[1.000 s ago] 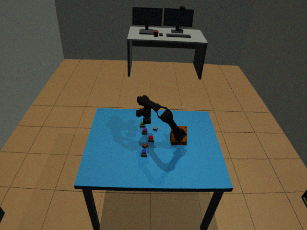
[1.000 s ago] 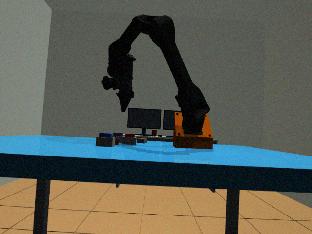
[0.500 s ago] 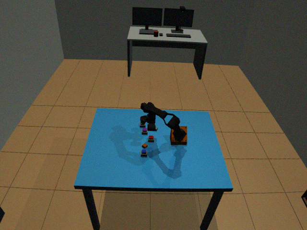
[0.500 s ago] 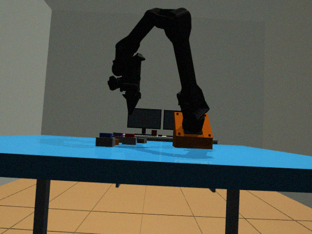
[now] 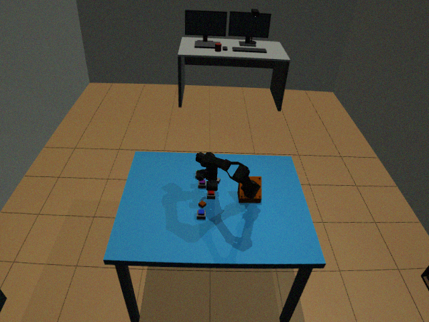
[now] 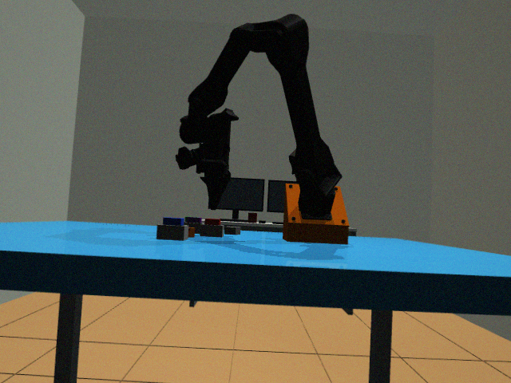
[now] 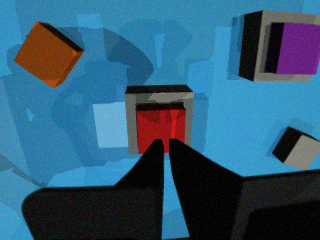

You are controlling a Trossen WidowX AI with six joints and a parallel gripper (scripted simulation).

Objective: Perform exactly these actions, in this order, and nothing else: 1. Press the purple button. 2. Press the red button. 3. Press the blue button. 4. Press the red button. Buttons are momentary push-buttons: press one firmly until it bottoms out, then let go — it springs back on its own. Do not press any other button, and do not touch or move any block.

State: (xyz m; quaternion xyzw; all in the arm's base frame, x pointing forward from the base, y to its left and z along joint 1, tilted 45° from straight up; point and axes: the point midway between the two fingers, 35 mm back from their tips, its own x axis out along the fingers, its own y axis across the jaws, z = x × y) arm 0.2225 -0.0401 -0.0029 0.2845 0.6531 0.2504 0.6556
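Now: the red button 3 cm below my gripper tip. From my gripper tip the other things lie so: purple button (9 cm to the right, 5 cm ahead, 3 cm below); then small grey block (13 cm to the right, 5 cm below, 5 cm behind); then orange block (7 cm to the left, 5 cm below, 5 cm ahead).
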